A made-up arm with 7 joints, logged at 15 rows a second.
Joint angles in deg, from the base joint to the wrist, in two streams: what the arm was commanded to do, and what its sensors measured. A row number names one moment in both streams.
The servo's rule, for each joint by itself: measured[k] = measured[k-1] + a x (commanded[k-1-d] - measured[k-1]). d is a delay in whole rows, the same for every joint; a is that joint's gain. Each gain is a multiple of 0.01, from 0.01 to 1. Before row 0 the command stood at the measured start. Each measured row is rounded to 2 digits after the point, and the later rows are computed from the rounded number. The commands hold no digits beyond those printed.
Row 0, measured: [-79.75 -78.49 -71.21 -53.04 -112.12 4.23 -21.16]
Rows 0 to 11, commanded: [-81.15 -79.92 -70.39 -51.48 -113.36 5.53 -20.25]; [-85.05 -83.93 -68.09 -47.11 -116.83 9.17 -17.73]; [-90.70 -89.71 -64.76 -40.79 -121.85 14.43 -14.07]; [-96.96 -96.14 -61.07 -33.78 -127.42 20.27 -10.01]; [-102.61 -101.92 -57.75 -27.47 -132.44 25.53 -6.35]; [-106.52 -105.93 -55.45 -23.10 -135.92 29.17 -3.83]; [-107.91 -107.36 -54.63 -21.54 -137.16 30.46 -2.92]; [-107.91 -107.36 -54.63 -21.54 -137.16 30.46 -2.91]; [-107.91 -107.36 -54.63 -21.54 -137.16 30.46 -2.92]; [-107.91 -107.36 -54.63 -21.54 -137.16 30.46 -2.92]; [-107.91 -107.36 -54.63 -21.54 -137.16 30.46 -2.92]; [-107.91 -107.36 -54.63 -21.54 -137.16 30.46 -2.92]
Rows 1 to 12, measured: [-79.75 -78.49 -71.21 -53.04 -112.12 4.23 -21.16]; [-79.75 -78.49 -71.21 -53.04 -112.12 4.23 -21.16]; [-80.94 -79.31 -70.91 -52.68 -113.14 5.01 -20.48]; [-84.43 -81.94 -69.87 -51.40 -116.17 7.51 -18.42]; [-89.76 -86.37 -67.98 -48.96 -120.83 11.66 -15.16]; [-95.88 -91.94 -65.42 -45.47 -126.23 16.83 -11.30]; [-101.60 -97.63 -62.58 -41.33 -131.32 22.05 -7.59]; [-105.78 -102.36 -59.94 -37.14 -135.09 26.32 -4.77]; [-107.59 -105.21 -57.98 -33.55 -136.79 28.80 -3.38]; [-107.86 -106.44 -56.74 -30.79 -137.09 29.80 -3.03]; [-107.90 -106.96 -55.96 -28.66 -137.15 30.20 -2.95]; [-107.91 -107.19 -55.47 -27.02 -137.16 30.36 -2.93]
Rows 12 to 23, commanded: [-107.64 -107.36 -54.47 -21.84 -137.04 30.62 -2.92]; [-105.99 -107.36 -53.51 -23.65 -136.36 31.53 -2.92]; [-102.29 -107.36 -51.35 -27.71 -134.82 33.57 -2.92]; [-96.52 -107.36 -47.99 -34.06 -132.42 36.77 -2.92]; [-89.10 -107.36 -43.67 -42.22 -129.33 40.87 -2.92]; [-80.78 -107.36 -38.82 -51.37 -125.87 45.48 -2.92]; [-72.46 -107.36 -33.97 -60.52 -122.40 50.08 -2.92]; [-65.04 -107.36 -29.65 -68.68 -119.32 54.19 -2.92]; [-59.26 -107.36 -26.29 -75.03 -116.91 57.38 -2.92]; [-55.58 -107.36 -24.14 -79.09 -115.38 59.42 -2.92]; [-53.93 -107.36 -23.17 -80.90 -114.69 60.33 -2.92]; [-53.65 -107.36 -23.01 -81.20 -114.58 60.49 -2.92]
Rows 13 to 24, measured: [-107.91 -107.29 -55.16 -25.76 -137.16 30.42 -2.92]; [-107.91 -107.33 -54.96 -24.79 -137.16 30.44 -2.92]; [-107.68 -107.35 -54.78 -24.11 -137.06 30.55 -2.92]; [-106.24 -107.36 -54.31 -24.00 -136.49 31.14 -2.92]; [-102.88 -107.36 -53.21 -24.85 -135.12 32.60 -2.92]; [-97.47 -107.36 -51.28 -26.97 -132.91 35.10 -2.92]; [-90.36 -107.36 -48.46 -30.48 -129.97 38.56 -2.92]; [-82.22 -107.36 -44.89 -35.28 -126.61 42.71 -2.92]; [-73.92 -107.36 -40.85 -41.09 -123.16 47.13 -2.92]; [-66.37 -107.36 -36.71 -47.44 -120.01 51.37 -2.92]; [-60.33 -107.36 -32.85 -53.79 -117.47 54.98 -2.92]; [-56.29 -107.36 -29.63 -59.61 -115.76 57.64 -2.92]
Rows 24 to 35, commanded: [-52.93 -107.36 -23.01 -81.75 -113.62 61.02 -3.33]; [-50.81 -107.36 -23.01 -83.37 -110.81 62.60 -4.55]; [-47.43 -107.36 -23.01 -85.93 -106.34 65.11 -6.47]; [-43.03 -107.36 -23.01 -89.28 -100.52 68.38 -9.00]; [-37.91 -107.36 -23.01 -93.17 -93.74 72.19 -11.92]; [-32.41 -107.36 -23.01 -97.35 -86.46 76.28 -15.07]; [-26.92 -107.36 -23.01 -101.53 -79.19 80.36 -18.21]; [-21.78 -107.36 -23.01 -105.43 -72.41 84.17 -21.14]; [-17.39 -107.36 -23.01 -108.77 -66.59 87.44 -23.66]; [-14.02 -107.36 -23.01 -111.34 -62.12 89.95 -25.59]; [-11.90 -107.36 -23.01 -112.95 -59.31 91.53 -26.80]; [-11.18 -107.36 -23.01 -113.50 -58.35 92.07 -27.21]
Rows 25 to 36, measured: [-54.28 -107.36 -27.24 -64.51 -114.88 59.25 -2.92]; [-53.74 -107.36 -25.67 -68.35 -114.63 59.99 -2.92]; [-53.05 -107.36 -24.69 -71.43 -113.80 60.61 -3.23]; [-51.15 -107.36 -24.07 -74.18 -111.35 61.80 -4.22]; [-47.99 -107.36 -23.68 -76.88 -107.24 63.79 -5.91]; [-43.77 -107.36 -23.43 -79.73 -101.73 66.54 -8.23]; [-38.79 -107.36 -23.27 -82.82 -95.18 69.93 -11.00]; [-33.37 -107.36 -23.17 -86.16 -88.03 73.74 -14.05]; [-27.89 -107.36 -23.11 -89.70 -80.78 77.71 -17.17]; [-22.70 -107.36 -23.07 -93.32 -73.92 81.59 -20.15]; [-18.19 -107.36 -23.05 -96.87 -67.91 85.10 -22.78]; [-14.65 -107.36 -23.04 -100.20 -63.16 88.01 -24.89]
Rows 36 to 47, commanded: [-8.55 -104.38 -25.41 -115.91 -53.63 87.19 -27.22]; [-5.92 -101.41 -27.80 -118.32 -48.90 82.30 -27.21]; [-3.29 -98.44 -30.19 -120.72 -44.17 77.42 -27.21]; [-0.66 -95.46 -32.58 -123.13 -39.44 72.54 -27.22]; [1.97 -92.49 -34.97 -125.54 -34.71 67.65 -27.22]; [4.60 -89.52 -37.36 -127.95 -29.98 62.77 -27.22]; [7.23 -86.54 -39.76 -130.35 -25.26 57.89 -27.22]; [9.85 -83.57 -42.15 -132.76 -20.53 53.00 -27.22]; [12.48 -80.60 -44.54 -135.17 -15.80 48.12 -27.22]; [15.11 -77.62 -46.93 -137.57 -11.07 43.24 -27.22]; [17.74 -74.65 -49.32 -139.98 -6.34 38.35 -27.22]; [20.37 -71.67 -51.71 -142.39 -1.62 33.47 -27.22]
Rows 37 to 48, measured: [-12.31 -107.36 -23.03 -103.13 -60.00 90.12 -26.32]; [-11.35 -107.36 -23.02 -105.52 -58.65 91.29 -26.99]; [-8.97 -105.66 -23.90 -107.91 -54.53 88.83 -27.16]; [-6.38 -103.24 -25.34 -110.30 -49.91 84.91 -27.20]; [-3.75 -100.50 -27.13 -112.70 -45.20 80.42 -27.21]; [-1.12 -97.63 -29.15 -115.10 -40.48 75.69 -27.22]; [1.51 -94.70 -31.30 -117.50 -35.75 70.87 -27.22]; [4.14 -91.75 -33.54 -119.90 -31.02 66.01 -27.22]; [6.77 -88.78 -35.84 -122.30 -26.30 61.14 -27.22]; [9.39 -85.81 -38.17 -124.71 -21.57 56.26 -27.22]; [12.02 -82.84 -40.53 -127.12 -16.84 51.38 -27.22]; [14.65 -79.86 -42.90 -129.52 -12.11 46.50 -27.22]
